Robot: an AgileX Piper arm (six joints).
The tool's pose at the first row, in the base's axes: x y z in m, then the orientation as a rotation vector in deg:
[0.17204, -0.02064, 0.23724, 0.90, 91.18, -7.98]
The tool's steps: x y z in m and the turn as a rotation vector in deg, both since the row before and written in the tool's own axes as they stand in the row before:
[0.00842, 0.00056, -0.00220, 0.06, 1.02, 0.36]
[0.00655, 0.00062, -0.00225, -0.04, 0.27, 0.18]
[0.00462, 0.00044, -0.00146, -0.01, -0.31, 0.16]
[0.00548, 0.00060, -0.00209, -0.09, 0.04, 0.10]
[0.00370, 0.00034, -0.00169, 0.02, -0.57, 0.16]
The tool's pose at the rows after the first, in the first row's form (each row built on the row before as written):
[0.16968, -0.02052, 0.22885, 1.31, 92.18, -7.76]
[0.16722, -0.02013, 0.22236, 1.44, 92.45, -7.59]
[0.16559, -0.01985, 0.21778, 1.54, 92.14, -7.46]
[0.16334, -0.01939, 0.21235, 1.55, 92.18, -7.31]
[0.16153, -0.01911, 0.20870, 1.66, 91.60, -7.20]

